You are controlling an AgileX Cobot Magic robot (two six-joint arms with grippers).
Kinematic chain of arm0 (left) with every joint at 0, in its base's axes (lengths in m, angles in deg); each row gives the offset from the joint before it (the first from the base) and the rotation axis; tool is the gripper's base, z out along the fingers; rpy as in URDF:
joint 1: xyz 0 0 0.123 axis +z
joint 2: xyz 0 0 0 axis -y
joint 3: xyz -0.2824 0 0.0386 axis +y
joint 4: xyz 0.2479 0 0.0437 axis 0.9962 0 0.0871
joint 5: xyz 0 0 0 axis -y
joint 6: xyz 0.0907 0 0.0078 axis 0.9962 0 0.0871
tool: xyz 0 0 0 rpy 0 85 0
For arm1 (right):
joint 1: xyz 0 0 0.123 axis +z
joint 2: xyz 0 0 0 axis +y
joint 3: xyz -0.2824 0 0.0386 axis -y
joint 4: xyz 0.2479 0 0.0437 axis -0.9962 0 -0.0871
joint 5: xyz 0 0 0 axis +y
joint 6: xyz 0.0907 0 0.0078 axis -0.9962 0 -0.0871
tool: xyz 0 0 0 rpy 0 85 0
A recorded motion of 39 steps. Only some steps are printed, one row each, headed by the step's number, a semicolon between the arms.
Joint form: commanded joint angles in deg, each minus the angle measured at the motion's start. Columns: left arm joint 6, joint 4, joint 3, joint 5, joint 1, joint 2; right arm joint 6, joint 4, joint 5, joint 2, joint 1, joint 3.
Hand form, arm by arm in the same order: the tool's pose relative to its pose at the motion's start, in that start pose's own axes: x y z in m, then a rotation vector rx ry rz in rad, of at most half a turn. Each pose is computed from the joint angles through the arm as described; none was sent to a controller.
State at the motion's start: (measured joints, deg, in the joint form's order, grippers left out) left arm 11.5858 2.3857 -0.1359 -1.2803 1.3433 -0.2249; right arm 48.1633 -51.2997 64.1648 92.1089 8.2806 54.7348
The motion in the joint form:
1: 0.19 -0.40 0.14 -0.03 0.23 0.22; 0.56 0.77 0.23 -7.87 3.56 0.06
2: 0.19 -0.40 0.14 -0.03 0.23 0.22; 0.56 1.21 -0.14 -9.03 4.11 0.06
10: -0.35 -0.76 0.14 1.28 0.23 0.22; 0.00 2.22 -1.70 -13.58 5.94 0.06
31: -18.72 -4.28 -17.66 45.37 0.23 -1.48; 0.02 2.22 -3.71 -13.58 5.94 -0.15
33: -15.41 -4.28 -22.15 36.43 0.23 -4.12; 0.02 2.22 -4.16 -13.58 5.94 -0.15
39: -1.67 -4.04 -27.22 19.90 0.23 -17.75; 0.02 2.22 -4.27 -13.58 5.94 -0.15
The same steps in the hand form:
1: 0.0007 0.0001 -0.0003 -0.0040 0.0001 -0.0034; 0.0040 0.0419 -0.0165 0.0154 -0.0441 -0.1563
2: 0.0007 0.0001 -0.0003 -0.0040 0.0001 -0.0034; 0.0050 0.0473 -0.0189 0.0256 -0.0522 -0.1802
10: -0.0014 0.0005 -0.0003 -0.0085 -0.0224 -0.0191; 0.0091 0.0678 -0.0296 0.0587 -0.0990 -0.2544
31: -0.1508 0.0396 -0.0635 -0.0751 -1.0783 -0.3639; 0.0072 0.0655 -0.0293 0.0811 -0.1229 -0.2518
33: -0.1647 0.0427 -0.0540 -0.0919 -0.9505 -0.3191; 0.0066 0.0651 -0.0294 0.0862 -0.1289 -0.2516
39: -0.1626 0.0415 0.0112 -0.1110 -0.5007 -0.0973; 0.0065 0.0650 -0.0295 0.0875 -0.1303 -0.2516

